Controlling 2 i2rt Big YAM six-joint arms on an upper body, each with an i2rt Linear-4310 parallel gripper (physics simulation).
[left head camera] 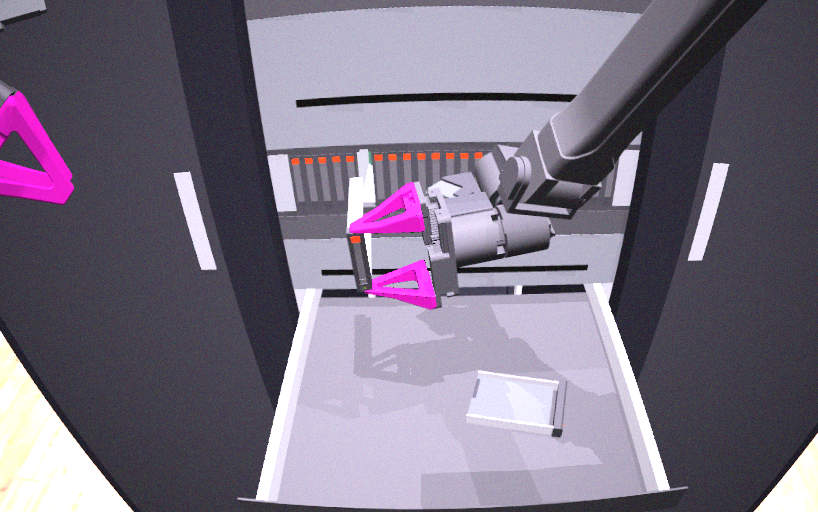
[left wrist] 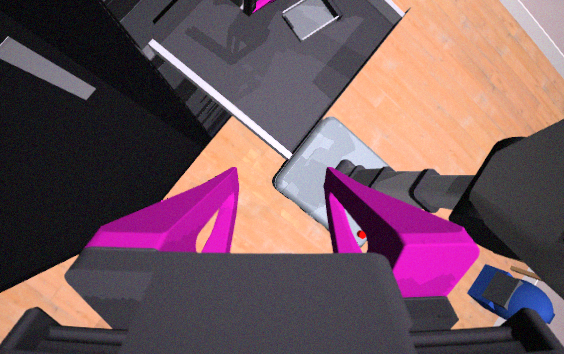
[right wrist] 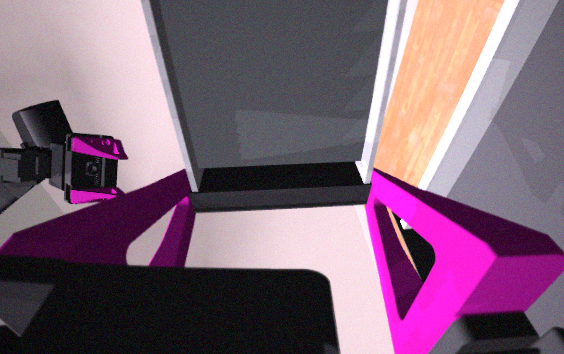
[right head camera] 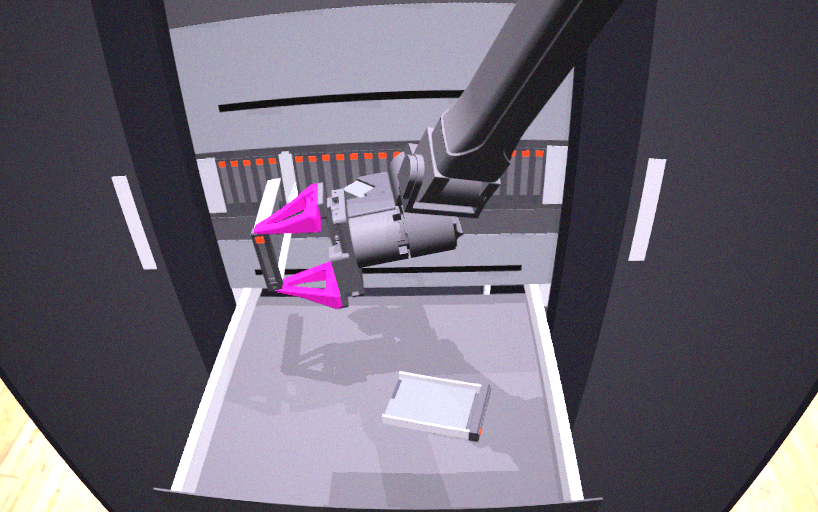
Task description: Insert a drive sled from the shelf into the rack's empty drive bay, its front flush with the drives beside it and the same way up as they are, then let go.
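Frame: origin at the left arm's base, x up, y right, z ahead, level; centimetres.
Where they show: left gripper, fingertip midpoint: (left head camera: 68, 189) (left wrist: 281, 177) (right wrist: 122, 177); right gripper, fingertip midpoint: (left head camera: 356, 259) (right wrist: 281, 178) (right head camera: 265, 259).
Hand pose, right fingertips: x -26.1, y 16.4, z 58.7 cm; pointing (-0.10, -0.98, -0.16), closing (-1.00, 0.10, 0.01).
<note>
After its pixels a point has its place.
My right gripper (left head camera: 358, 261) @[y 16.4, x -26.1, z 58.7 cm] (right head camera: 266, 261) @[y 16.4, x -26.1, z 58.7 cm] (right wrist: 281, 178) @[y 16.4, x -26.1, z 58.7 cm] is shut on a drive sled (left head camera: 356, 205) @[y 16.2, x -22.1, z 63.4 cm] (right head camera: 267, 202) @[y 16.0, x -22.1, z 64.3 cm] (right wrist: 280, 100) @[y 16.3, x -26.0, z 62.7 cm], fingertips at the top and bottom of its front. The sled stands on edge, orange mark up, in front of the rack's drive row (left head camera: 420, 175) @[y 23.0, x -24.1, z 73.8 cm] (right head camera: 339, 175) @[y 22.8, x -24.0, z 73.8 cm]. The row's drives also have orange marks on top. A gap (left head camera: 364, 160) (right head camera: 286, 163) with a pale inside shows in the row, just above the sled in the picture. Whether the sled's rear touches it is unclear. My left gripper (left wrist: 281, 177) @[y -1.8, x -7.1, z 42.1 cm] (right wrist: 122, 177) @[y -1.8, x -7.1, z 42.1 cm] is partly open and empty, left of the rack.
A second sled (left head camera: 513, 398) @[y 34.2, x -45.5, z 55.3 cm] (right head camera: 431, 401) @[y 34.0, x -45.5, z 55.2 cm] (left wrist: 310, 20) @[y 33.5, x -45.5, z 54.0 cm] lies flat on the pulled-out shelf (left head camera: 338, 458) @[y 13.1, x -46.2, z 46.9 cm] (right head camera: 253, 458) @[y 12.9, x -46.2, z 46.2 cm] (left wrist: 280, 100) @[y 14.8, x -46.2, z 47.7 cm], below the right gripper. Dark side panels (left head camera: 138, 301) @[y -23.6, x -43.4, z 71.9 cm] (right head camera: 682, 332) @[y 75.9, x -52.1, z 71.9 cm] flank the rack. A grey base (left wrist: 310, 185) @[y 15.2, x -120.8, z 11.9 cm] and a blue object (left wrist: 530, 300) show in the left wrist view.
</note>
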